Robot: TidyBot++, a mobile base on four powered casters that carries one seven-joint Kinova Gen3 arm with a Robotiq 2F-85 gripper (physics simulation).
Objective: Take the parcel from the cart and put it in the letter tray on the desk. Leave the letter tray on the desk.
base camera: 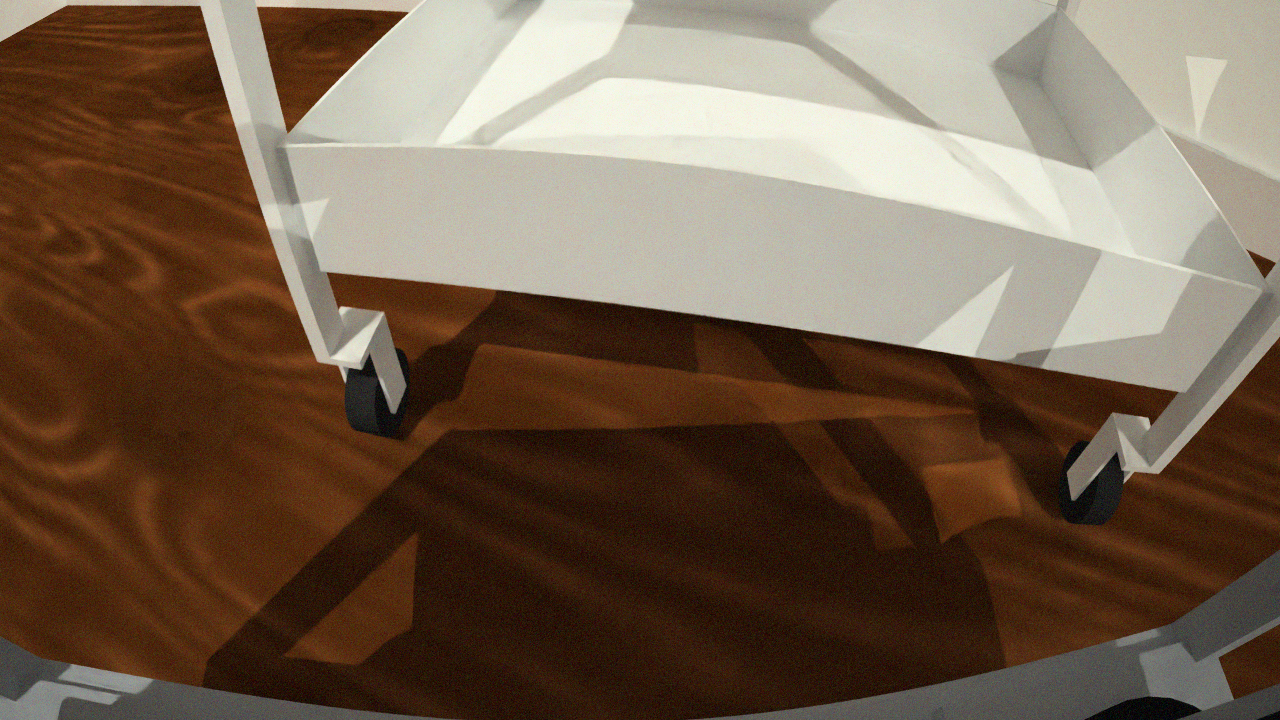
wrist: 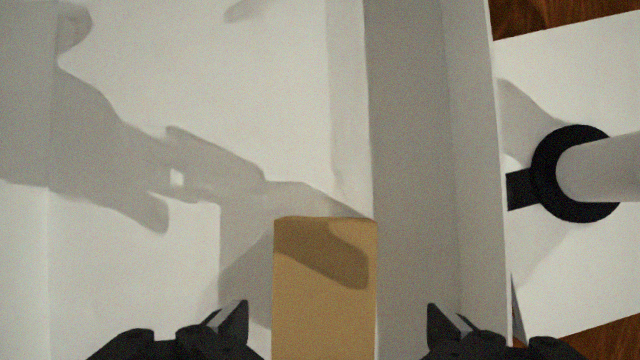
The pictures show: my gripper, a brown cardboard parcel and a white cart.
